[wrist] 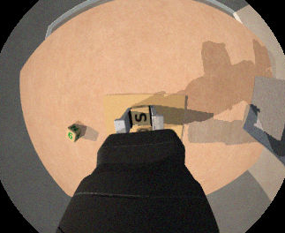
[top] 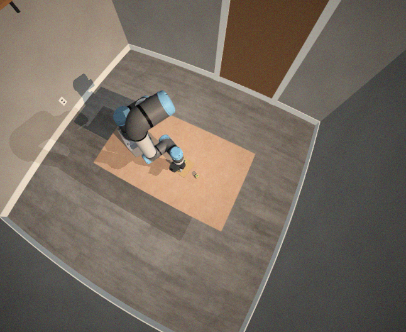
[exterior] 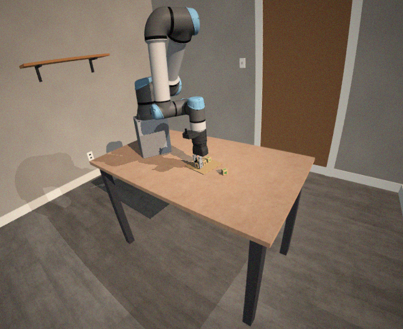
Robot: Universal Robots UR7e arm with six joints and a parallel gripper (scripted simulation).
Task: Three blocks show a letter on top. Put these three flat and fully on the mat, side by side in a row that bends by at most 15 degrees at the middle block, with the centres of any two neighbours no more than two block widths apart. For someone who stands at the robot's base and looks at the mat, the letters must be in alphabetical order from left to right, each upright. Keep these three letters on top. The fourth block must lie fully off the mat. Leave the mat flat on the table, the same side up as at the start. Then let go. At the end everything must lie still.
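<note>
The tan mat is 1 cm ahead of my hand, 4 cm to the left of it and 2 cm below it.
</note>
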